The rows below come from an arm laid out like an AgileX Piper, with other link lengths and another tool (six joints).
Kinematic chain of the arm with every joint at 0, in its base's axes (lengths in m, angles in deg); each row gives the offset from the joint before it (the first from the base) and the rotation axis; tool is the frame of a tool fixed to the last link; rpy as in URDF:
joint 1: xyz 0 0 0.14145 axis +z
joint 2: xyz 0 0 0 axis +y
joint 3: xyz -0.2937 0 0.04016 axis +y
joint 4: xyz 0.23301 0 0.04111 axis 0.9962 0 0.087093
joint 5: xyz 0 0 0 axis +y
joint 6: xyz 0.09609 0 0.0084 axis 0.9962 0 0.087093
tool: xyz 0.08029 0 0.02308 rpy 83.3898 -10.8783 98.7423
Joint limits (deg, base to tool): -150..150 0..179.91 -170..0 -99.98..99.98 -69.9..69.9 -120..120
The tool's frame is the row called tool.
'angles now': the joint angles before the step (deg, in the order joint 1, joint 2, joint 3, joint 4, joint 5, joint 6). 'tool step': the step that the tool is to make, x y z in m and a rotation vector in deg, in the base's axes. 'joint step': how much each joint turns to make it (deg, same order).
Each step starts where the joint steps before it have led.
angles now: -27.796 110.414 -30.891 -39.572 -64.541 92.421
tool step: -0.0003 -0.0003 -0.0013 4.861 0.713 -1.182
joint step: -0.011 -0.011 -0.005 0.015 0.010 5.053
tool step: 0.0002 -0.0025 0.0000 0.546 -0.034 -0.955
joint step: 0.011 0.046 0.003 0.928 -0.004 0.315
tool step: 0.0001 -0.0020 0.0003 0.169 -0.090 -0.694
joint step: -0.005 -0.005 0.007 0.716 -0.003 -0.001
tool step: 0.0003 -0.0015 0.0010 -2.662 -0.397 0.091
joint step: 0.013 0.004 -0.003 0.592 0.001 -2.894
